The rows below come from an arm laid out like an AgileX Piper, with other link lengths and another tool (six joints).
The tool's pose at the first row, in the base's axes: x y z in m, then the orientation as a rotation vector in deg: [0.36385, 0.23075, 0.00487, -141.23, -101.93, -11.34]
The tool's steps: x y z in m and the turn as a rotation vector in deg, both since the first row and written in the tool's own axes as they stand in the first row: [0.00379, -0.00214, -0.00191, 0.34, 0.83, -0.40]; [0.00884, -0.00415, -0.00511, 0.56, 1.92, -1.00]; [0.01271, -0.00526, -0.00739, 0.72, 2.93, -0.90]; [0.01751, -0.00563, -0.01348, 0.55, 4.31, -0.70]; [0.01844, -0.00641, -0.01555, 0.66, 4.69, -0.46]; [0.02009, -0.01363, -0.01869, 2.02, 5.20, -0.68]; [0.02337, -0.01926, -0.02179, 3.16, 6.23, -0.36]
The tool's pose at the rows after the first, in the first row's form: [0.36290, 0.23468, 0.00737, -140.22, -102.00, -12.04]; [0.36241, 0.23956, 0.01134, -138.97, -102.24, -13.17]; [0.36245, 0.24318, 0.01421, -138.40, -101.66, -14.20]; [0.36329, 0.24687, 0.02099, -137.91, -100.90, -15.96]; [0.36273, 0.24767, 0.02319, -137.83, -100.41, -16.28]; [0.35624, 0.25101, 0.02656, -136.46, -100.03, -15.61]; [0.35176, 0.25538, 0.03015, -135.40, -98.83, -15.70]
